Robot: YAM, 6 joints.
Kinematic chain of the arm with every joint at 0, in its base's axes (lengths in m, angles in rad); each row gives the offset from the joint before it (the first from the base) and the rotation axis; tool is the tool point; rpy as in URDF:
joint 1: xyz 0 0 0.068 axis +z
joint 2: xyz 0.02 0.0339 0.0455 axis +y
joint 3: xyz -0.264 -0.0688 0 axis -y
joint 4: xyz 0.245 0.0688 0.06 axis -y
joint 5: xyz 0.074 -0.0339 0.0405 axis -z
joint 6: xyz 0.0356 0 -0.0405 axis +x
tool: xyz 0 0 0 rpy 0 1.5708 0
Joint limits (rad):
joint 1: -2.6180..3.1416
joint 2: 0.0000..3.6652
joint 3: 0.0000..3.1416
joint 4: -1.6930..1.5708
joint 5: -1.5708..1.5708
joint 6: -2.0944..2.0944
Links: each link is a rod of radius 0.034 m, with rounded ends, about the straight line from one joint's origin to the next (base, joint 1, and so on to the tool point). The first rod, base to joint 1, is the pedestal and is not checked.
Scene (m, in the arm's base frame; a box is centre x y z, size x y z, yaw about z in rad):
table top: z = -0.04
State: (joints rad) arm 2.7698 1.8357 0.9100 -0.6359 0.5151 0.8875
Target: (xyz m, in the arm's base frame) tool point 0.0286 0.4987 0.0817
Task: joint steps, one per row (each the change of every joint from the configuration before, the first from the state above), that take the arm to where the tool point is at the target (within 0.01 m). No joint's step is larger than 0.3 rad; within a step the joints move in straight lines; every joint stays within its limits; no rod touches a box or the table.
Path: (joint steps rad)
1: -0.2442 0.1163 0.1537 0.0824 0.0000 0.0000
2: -0.2443 0.1163 0.1536 0.0824 0.0000 0.0000
3: -0.2442 0.1162 0.1537 0.0825 0.0000 0.0000
4: -0.2442 0.1163 0.1537 0.0824 0.0000 0.0000
5: -0.2443 0.1163 0.1536 0.0824 0.0000 0.0000

